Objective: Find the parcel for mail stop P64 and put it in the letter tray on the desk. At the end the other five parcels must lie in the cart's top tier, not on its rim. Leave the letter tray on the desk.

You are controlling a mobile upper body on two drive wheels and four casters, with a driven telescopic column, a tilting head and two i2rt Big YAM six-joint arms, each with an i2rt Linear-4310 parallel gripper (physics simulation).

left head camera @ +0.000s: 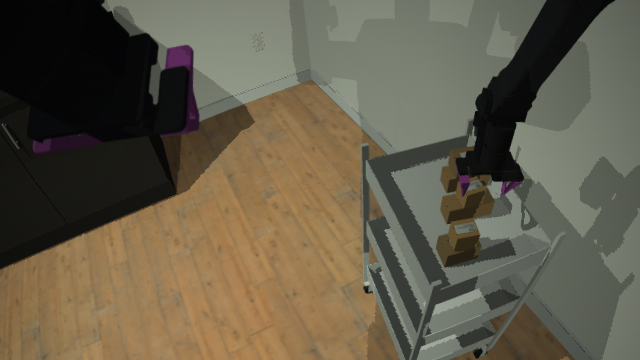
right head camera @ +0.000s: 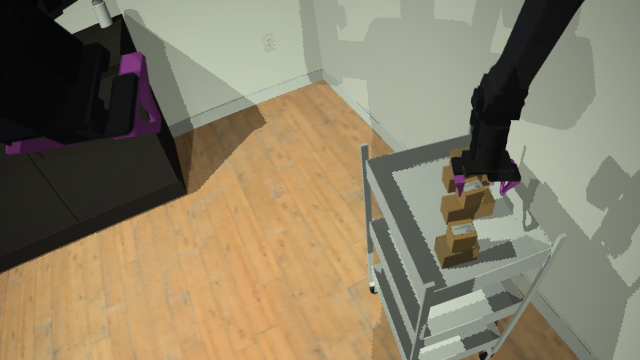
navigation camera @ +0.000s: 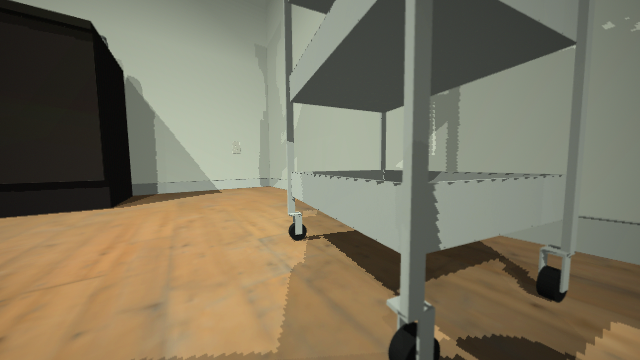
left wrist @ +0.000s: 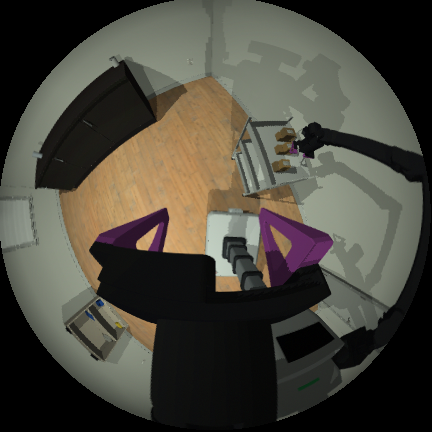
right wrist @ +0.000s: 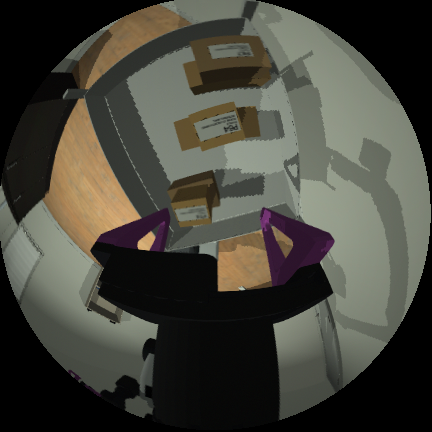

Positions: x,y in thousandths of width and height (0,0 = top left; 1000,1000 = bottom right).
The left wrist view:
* left gripper: 494,492
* three-tier cart: 596,355
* black cabinet: 256,253
